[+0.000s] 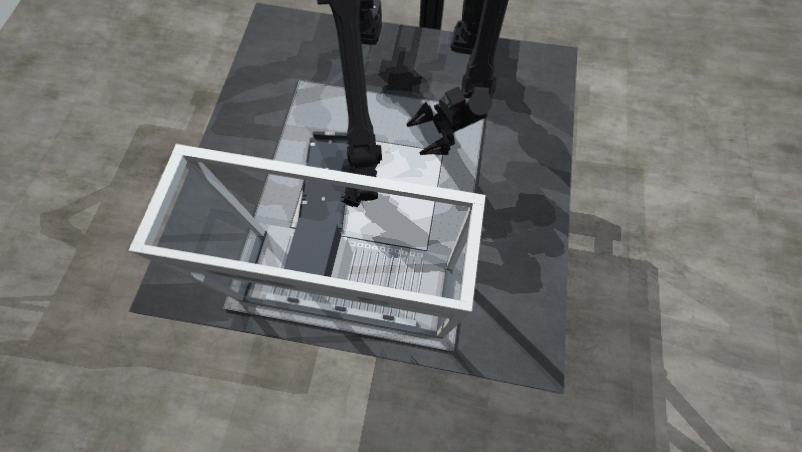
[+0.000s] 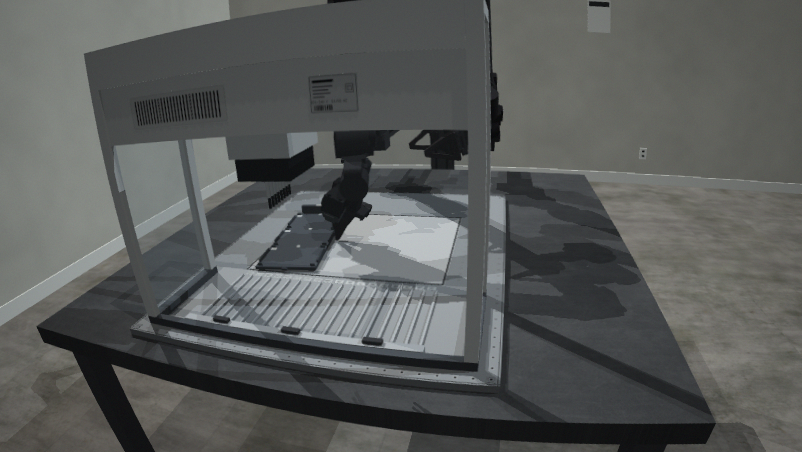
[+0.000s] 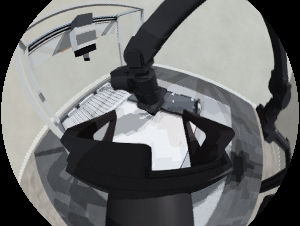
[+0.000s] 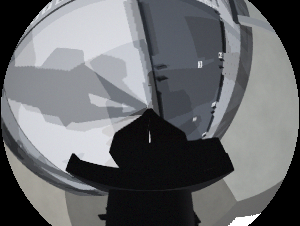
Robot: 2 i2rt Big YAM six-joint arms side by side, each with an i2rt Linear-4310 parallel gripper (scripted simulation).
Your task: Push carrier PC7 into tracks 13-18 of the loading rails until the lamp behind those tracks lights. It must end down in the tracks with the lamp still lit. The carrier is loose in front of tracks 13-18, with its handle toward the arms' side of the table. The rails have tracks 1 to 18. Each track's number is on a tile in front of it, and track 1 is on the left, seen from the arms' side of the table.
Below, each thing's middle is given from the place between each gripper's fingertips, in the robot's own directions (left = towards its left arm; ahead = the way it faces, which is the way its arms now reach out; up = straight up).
I see my right gripper 8 cm to the left of the carrier PC7 (image 1: 323,202).
Right now the carrier PC7 is 270 mm to the right of my left hand (image 1: 413,139), 180 mm below it and 70 mm ahead of it.
